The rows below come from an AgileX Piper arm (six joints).
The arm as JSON. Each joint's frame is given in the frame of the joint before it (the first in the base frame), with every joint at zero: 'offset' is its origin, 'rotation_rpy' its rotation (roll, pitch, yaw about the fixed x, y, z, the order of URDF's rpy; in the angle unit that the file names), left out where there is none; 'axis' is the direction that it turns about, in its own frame. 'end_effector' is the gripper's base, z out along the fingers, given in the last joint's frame.
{
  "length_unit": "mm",
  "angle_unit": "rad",
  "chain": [
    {
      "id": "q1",
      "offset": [
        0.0,
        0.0,
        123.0
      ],
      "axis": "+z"
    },
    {
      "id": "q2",
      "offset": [
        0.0,
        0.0,
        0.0
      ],
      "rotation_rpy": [
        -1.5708,
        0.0,
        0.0
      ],
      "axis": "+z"
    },
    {
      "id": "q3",
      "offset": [
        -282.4,
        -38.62,
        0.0
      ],
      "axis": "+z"
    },
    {
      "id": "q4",
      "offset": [
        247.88,
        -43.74,
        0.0
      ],
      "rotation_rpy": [
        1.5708,
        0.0,
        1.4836
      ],
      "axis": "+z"
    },
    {
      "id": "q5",
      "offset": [
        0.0,
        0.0,
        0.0
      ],
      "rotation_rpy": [
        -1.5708,
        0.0,
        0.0
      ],
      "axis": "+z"
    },
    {
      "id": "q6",
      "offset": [
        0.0,
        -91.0,
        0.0
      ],
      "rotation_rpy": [
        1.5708,
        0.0,
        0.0
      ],
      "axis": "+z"
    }
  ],
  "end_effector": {
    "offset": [
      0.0,
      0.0,
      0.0
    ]
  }
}
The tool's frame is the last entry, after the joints.
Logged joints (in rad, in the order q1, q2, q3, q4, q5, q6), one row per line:
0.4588, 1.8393, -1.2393, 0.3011, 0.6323, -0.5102
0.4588, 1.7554, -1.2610, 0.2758, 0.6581, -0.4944
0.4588, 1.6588, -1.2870, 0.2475, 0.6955, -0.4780
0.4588, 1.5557, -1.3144, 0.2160, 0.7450, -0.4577
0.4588, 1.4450, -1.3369, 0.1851, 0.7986, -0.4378
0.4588, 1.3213, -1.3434, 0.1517, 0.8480, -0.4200
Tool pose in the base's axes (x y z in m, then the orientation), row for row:
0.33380, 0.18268, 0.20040, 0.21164, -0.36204, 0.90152, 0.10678
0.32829, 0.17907, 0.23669, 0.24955, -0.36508, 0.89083, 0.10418
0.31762, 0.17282, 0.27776, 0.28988, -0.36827, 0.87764, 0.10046
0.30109, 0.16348, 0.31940, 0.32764, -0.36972, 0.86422, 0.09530
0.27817, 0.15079, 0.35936, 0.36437, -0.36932, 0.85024, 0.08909
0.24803, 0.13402, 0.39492, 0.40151, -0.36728, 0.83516, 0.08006
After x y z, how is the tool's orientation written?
As a quaternion, w x y z.
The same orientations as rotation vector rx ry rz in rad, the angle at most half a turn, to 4 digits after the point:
-1.0058, 2.5044, 0.2966
-0.9942, 2.4260, 0.2837
-0.9825, 2.3415, 0.2680
-0.9681, 2.2630, 0.2495
-0.9501, 2.1873, 0.2292
-0.9285, 2.1113, 0.2024

